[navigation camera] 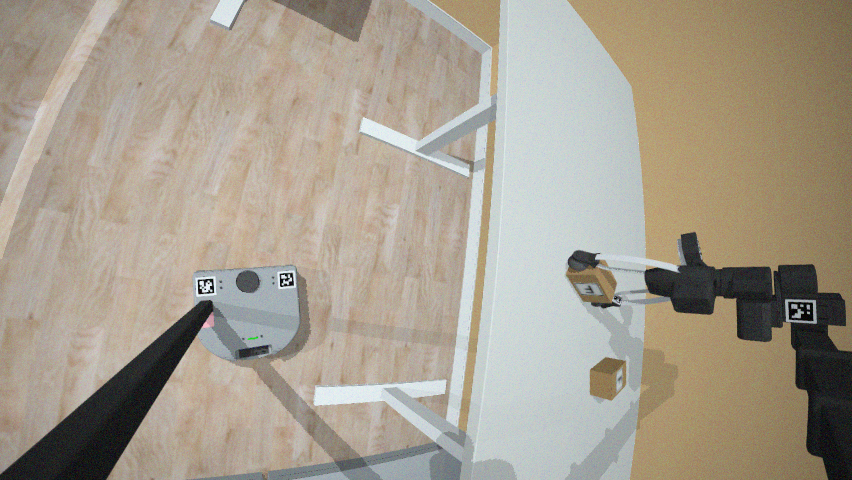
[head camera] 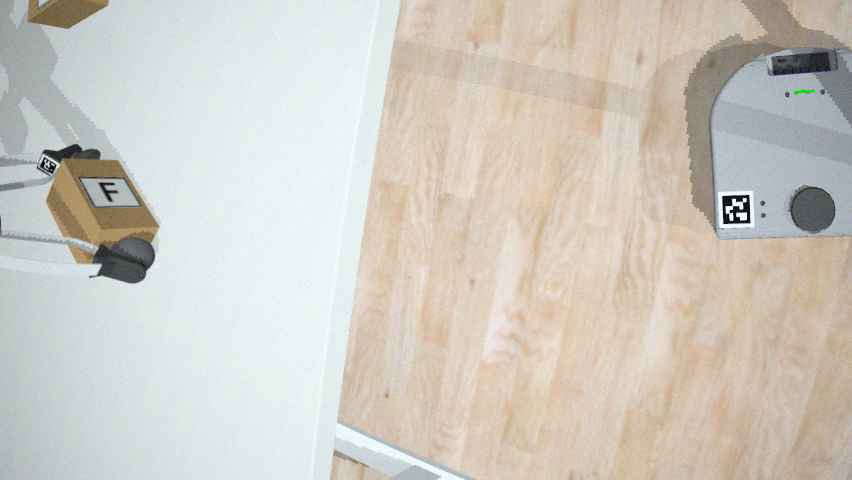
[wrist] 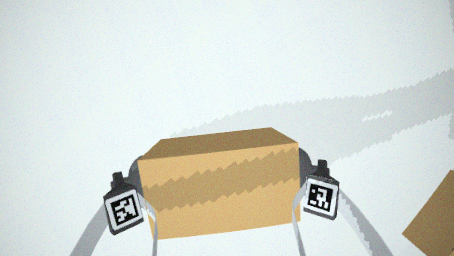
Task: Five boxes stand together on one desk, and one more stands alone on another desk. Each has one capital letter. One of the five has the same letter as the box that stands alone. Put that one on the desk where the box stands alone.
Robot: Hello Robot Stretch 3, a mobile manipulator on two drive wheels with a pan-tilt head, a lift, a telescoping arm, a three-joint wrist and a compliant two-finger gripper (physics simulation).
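Places are measured from the robot's base along level axes (x ahead, y left, z up), in metres.
Where they show: gripper, fingertip midpoint: [navigation camera: 580,280] [head camera: 123,209]; robot's base, origin of the base link: [navigation camera: 247,280] [head camera: 809,208].
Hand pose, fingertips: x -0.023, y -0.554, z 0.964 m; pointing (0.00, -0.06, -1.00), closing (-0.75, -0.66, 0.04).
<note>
Things, the pixels of their top centre, and the offset from my fingertips. Level surfaces: height alone.
- brown cardboard box, middle of its top: [head camera: 69,214] [navigation camera: 607,279] dy -0.002, dx +0.003, dz +0.055 m
- white desk, its level: dz -0.013 m
- brown box, middle of its top: [navigation camera: 619,380] dy -0.101, dx -0.240, dz +0.037 m
My gripper [head camera: 102,207] [navigation camera: 593,282] [wrist: 221,169] is shut on a brown cardboard box [head camera: 113,217] [navigation camera: 603,283] [wrist: 220,192], with one finger on each side. Its white label reads F in the head view. The held box is over the white desk [head camera: 238,250] [navigation camera: 554,149] [wrist: 150,60]; I cannot tell whether its underside touches the top. Another brown box [head camera: 68,14] [navigation camera: 604,379] [wrist: 434,220] stands apart from it on the same desk. Part of that box shows in the head and wrist views. Its letter is not readable now. The group of five boxes does not show.
My base [head camera: 769,143] [navigation camera: 262,310] stands on the wooden floor beside the desk's long edge. White desk legs [navigation camera: 381,392] reach out near it. A grey surface [navigation camera: 369,466] shows at the bottom of the navigation view. A tan wall [navigation camera: 745,149] runs behind the desk.
</note>
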